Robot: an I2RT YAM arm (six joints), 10 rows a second.
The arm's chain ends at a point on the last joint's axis. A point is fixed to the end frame.
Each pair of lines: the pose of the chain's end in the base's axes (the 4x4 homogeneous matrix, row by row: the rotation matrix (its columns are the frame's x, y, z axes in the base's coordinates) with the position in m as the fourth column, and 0 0 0 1 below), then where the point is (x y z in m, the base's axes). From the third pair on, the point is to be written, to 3 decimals.
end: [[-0.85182 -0.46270 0.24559 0.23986], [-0.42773 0.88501 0.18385 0.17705], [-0.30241 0.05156 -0.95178 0.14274], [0 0 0 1]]
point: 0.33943 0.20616 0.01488
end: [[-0.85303 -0.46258 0.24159 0.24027], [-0.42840 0.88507 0.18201 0.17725], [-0.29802 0.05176 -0.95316 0.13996], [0 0 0 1]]
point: 0.33930 0.20612 0.01163
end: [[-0.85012 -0.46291 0.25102 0.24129], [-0.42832 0.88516 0.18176 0.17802], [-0.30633 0.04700 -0.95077 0.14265], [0 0 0 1]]
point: 0.342 0.207 0.015
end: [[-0.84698 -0.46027 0.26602 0.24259], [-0.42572 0.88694 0.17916 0.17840], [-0.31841 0.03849 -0.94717 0.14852], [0 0 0 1]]
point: 0.345 0.207 0.023
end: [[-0.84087 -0.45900 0.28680 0.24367], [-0.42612 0.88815 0.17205 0.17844], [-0.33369 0.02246 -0.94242 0.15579], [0 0 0 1]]
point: 0.349 0.206 0.032
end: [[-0.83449 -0.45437 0.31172 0.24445], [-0.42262 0.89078 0.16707 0.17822], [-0.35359 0.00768 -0.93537 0.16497], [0 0 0 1]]
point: 0.353 0.204 0.044
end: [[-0.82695 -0.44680 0.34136 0.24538], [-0.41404 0.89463 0.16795 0.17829], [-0.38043 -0.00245 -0.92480 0.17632], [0 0 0 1]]
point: 0.358 0.204 0.059
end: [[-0.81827 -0.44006 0.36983 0.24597], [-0.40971 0.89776 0.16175 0.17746], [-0.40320 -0.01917 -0.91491 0.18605], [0 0 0 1]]
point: 0.362 0.202 0.072
